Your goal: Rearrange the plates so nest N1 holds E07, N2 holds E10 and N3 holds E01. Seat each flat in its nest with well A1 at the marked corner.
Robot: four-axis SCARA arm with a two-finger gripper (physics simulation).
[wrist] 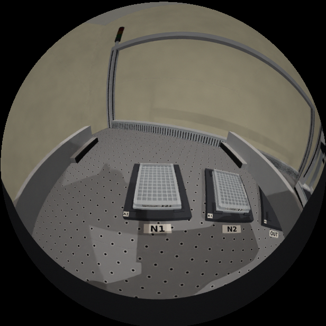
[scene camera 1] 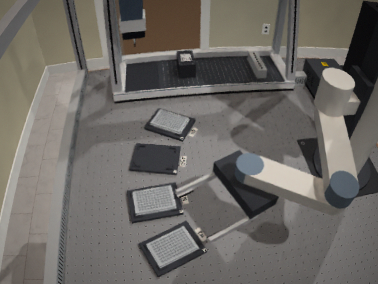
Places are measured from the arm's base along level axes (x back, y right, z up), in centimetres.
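Where they show: gripper, fingertip midpoint: (scene camera 1: pixel 191 216).
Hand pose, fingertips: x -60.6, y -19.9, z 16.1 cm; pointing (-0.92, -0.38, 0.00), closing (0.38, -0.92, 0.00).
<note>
Things, the pixels of their top centre, and the offset from my fingertips. "spot": a spot on its surface instead.
- white plate at its top centre: (scene camera 1: pixel 172 245) dz -12.2, dx -5.8, dy -2.4 cm
- nest N2 at its top centre: (scene camera 1: pixel 154 200) dz -13.0, dx -10.0, dy +14.3 cm
- third plate at its top centre: (scene camera 1: pixel 169 120) dz -12.2, dx -2.0, dy +48.6 cm
- nest N3 at a spot on its surface: (scene camera 1: pixel 191 124) spot: dz -13.8, dx +6.0, dy +46.9 cm
- OUT nest at its top centre: (scene camera 1: pixel 155 156) dz -13.0, dx -8.4, dy +32.3 cm
- black box at a spot on its surface: (scene camera 1: pixel 186 67) spot: dz -4.2, dx +7.1, dy +71.4 cm
- pale strip at a spot on its surface: (scene camera 1: pixel 257 65) spot: dz -5.4, dx +38.8, dy +72.2 cm
- slotted rail at a spot on its surface: (scene camera 1: pixel 64 220) spot: dz -13.5, dx -39.8, dy +9.0 cm
My gripper (scene camera 1: pixel 194 216) (wrist: pixel 159 131) is open and empty, its fingers wide apart, in front of nests N1 and N2. A white plate (scene camera 1: pixel 173 246) (wrist: pixel 156 185) lies flat in nest N1 (wrist: pixel 160 215). Another plate (scene camera 1: pixel 154 200) (wrist: pixel 231 191) lies in nest N2 (scene camera 1: pixel 157 217) (wrist: pixel 209 197). A third plate (scene camera 1: pixel 172 121) lies in nest N3 (scene camera 1: pixel 191 124) in the scene view. The front writing on the N1 and N2 plates is too blurred to read surely. A1 marks show at their nests' near left corners in the wrist view.
The OUT nest (scene camera 1: pixel 155 158) (wrist: pixel 270 210), between N2 and N3, holds no plate. A framed deck at the back bears a black box (scene camera 1: pixel 186 67) and a pale strip (scene camera 1: pixel 257 65). A slotted rail (scene camera 1: pixel 64 220) (wrist: pixel 165 131) runs beyond the nests.
</note>
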